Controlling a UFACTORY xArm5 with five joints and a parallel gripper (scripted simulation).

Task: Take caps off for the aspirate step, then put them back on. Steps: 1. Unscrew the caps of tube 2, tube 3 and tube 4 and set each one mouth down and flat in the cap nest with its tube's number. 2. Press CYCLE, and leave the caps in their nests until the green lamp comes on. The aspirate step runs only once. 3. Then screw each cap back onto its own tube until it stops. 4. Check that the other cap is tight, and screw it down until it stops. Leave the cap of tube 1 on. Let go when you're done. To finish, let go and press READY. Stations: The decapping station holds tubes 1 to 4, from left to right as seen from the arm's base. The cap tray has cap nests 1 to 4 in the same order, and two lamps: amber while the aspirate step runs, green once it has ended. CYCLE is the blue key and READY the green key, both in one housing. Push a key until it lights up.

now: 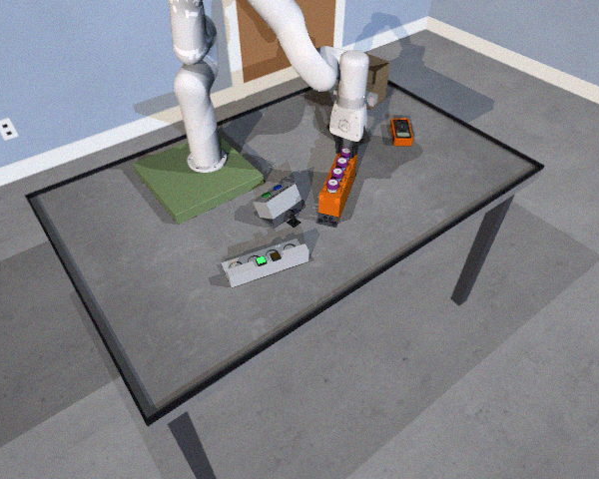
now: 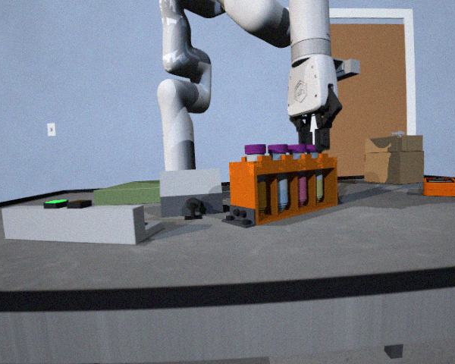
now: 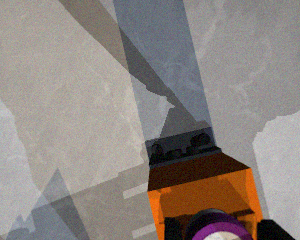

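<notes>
Now: hand 3 cm past the green READY key, 27 cm to the left of it and 6 cm above it. From my hand the other things lie so: tube: 3 cm ahead, 4 cm to the right, 8 cm below; then grey key housing: 1 cm behind, 25 cm to the right, 8 cm below; then blue CYCLE key: 3 cm behind, 23 cm to the right, 6 cm below.
</notes>
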